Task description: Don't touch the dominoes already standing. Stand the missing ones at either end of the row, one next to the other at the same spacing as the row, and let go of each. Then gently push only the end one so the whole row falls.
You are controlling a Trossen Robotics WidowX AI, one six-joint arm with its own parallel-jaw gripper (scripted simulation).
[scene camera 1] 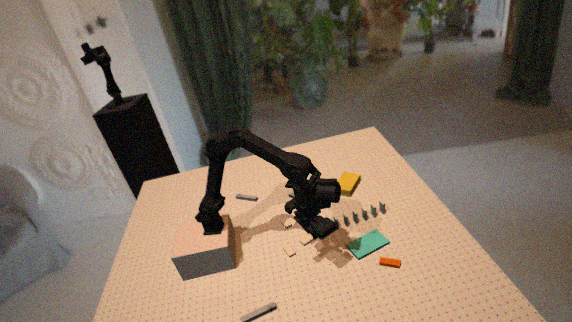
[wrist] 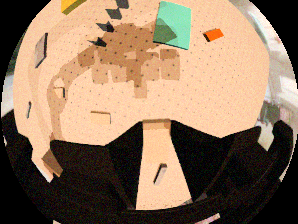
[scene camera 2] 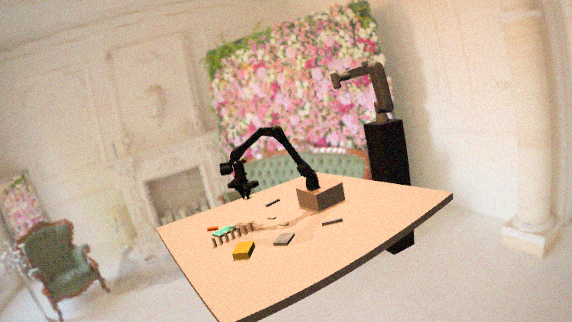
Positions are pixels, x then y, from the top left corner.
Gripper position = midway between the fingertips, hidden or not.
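With my gripper point(scene camera 1: 313, 236) I am carrying a pale domino point(wrist: 156, 131).
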